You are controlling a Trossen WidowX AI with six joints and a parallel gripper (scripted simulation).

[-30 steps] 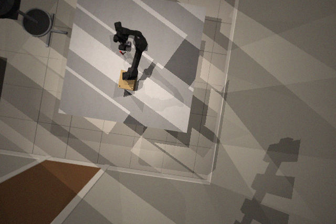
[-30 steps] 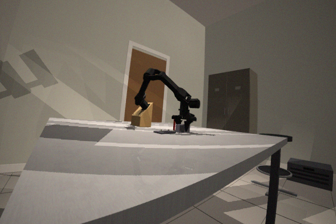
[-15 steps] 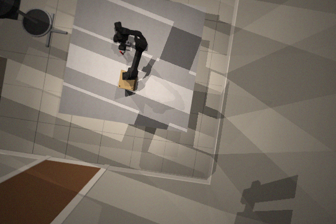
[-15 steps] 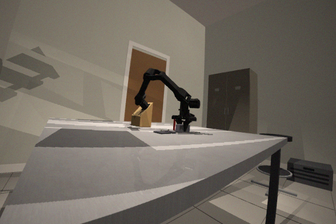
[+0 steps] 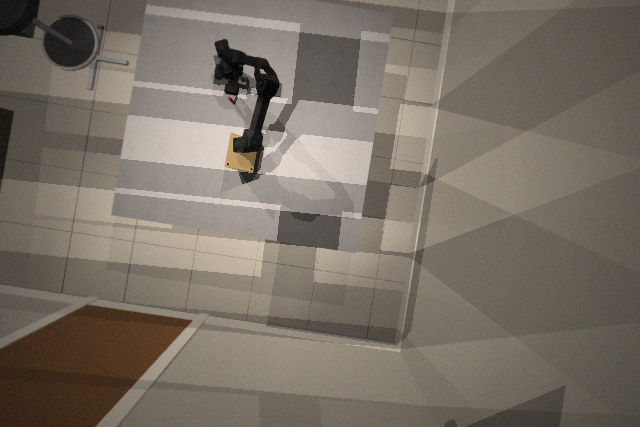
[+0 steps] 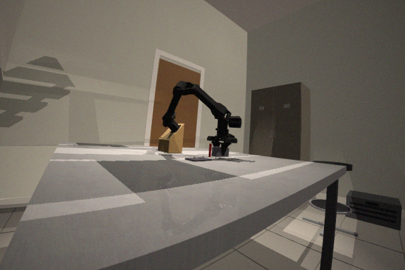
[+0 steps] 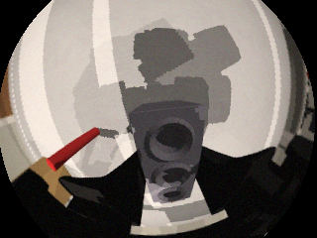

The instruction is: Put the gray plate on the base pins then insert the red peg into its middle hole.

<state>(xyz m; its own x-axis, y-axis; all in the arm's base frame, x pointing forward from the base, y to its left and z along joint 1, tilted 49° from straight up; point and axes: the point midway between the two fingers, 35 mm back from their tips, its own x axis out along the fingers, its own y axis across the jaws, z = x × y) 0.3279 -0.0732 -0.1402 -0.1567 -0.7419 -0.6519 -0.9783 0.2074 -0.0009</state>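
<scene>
My gripper tip is now 100 mm past the red peg, 30 mm to the right of it and 20 mm below it. The rest, counted from my gripper tip: gray plate (30 mm above).
</scene>
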